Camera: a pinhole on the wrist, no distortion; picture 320 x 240 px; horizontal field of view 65.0 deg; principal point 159.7 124.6 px. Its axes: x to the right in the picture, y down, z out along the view. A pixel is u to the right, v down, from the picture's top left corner.
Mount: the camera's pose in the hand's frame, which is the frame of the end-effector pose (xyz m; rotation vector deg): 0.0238 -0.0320 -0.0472 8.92 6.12 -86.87
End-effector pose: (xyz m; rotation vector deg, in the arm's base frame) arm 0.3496 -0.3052 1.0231 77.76 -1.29 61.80
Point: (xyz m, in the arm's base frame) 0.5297 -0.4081 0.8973
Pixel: 301.7 54.8
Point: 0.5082 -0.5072 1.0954
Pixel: 99.4 121.1
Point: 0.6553 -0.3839 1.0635
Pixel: 219.7 228.6
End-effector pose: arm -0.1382 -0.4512 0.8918 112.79 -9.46 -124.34
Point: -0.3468 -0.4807 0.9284
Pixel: 61.6 101.9
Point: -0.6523 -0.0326 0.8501
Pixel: 298.0 110.2
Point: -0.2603 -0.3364 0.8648
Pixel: 255.8 107.6
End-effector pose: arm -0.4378 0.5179 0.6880 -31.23 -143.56 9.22
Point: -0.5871 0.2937 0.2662
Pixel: 177.0 21.9
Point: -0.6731 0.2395 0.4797
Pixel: 282.0 82.4
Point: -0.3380 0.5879 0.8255
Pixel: behind the camera
